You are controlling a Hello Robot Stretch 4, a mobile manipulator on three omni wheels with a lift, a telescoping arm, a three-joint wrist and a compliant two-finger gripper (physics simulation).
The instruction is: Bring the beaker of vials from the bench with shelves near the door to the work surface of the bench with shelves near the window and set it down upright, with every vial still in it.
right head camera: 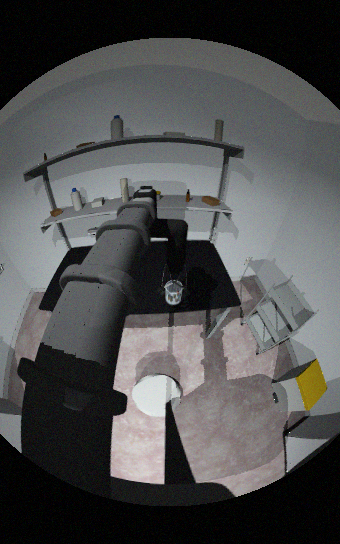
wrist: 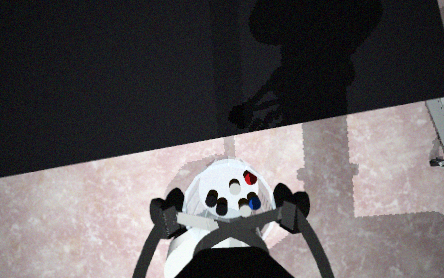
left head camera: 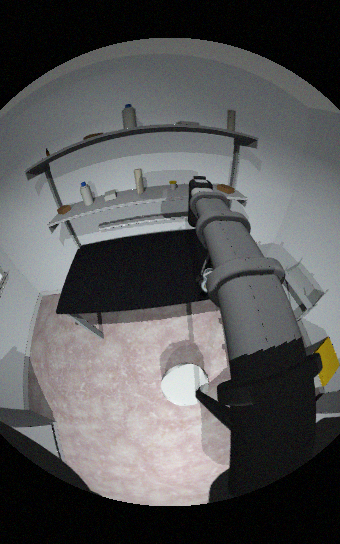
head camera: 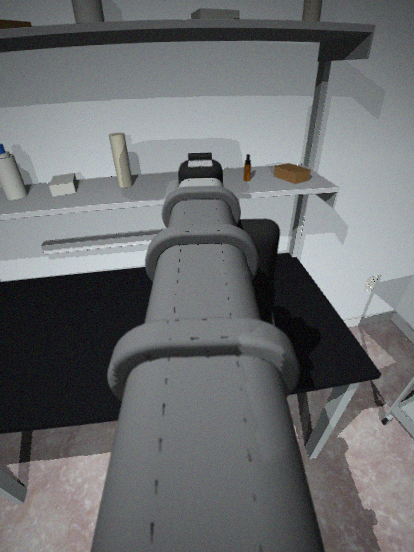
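The clear beaker (right head camera: 173, 296) (wrist: 225, 172) is upright between my fingertips. Several vials with red, blue, white and black caps stand inside it. My gripper (right head camera: 174, 289) (wrist: 229, 201) is shut on the beaker, one fingertip on each side. In the wrist view the beaker appears over the floor, just short of the bench's front edge. The bench's black work surface (head camera: 50, 340) (left head camera: 125, 275) (right head camera: 215, 290) (wrist: 100, 75) lies beyond it. My arm hides the gripper and beaker in the head view; part of the beaker shows beside the arm in the left head view.
A lower shelf (head camera: 150, 192) with bottles and boxes and an upper shelf (head camera: 150, 35) run above the bench. A wire cart (right head camera: 295, 295) stands to the right, with a yellow-topped bin (right head camera: 312, 385) nearer. A white round disc (left head camera: 184, 385) (right head camera: 156, 395) shows low in both side head views.
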